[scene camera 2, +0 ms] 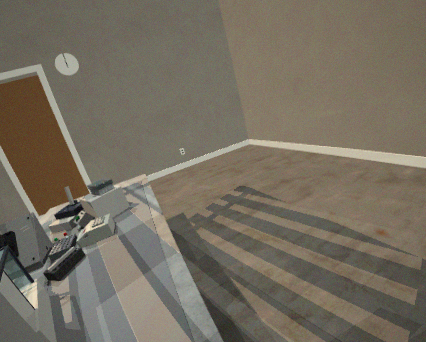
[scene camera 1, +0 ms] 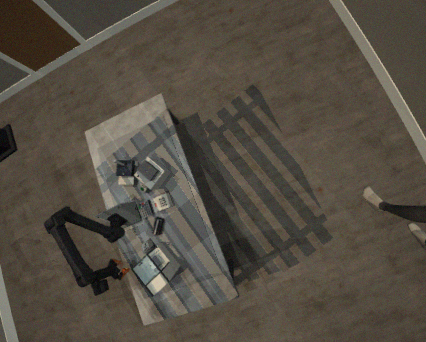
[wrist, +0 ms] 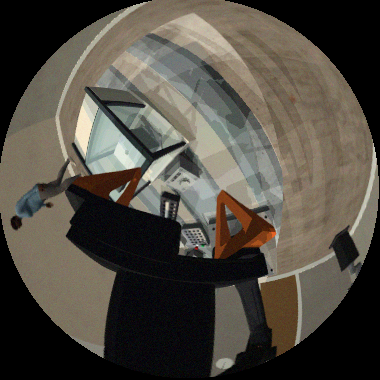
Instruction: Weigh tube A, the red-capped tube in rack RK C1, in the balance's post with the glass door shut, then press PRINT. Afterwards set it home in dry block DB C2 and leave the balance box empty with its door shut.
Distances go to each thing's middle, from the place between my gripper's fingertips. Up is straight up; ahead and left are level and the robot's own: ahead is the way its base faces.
Right now my hand is 13 cm short of the balance with glass box (scene camera 2: pixel 32 303), 13 cm to the left of it and 11 cm above it. Also, from my hand: grey box (scene camera 1: pixel 151 172) (40 cm ahead, 53 cm to the left, 13 cm below).
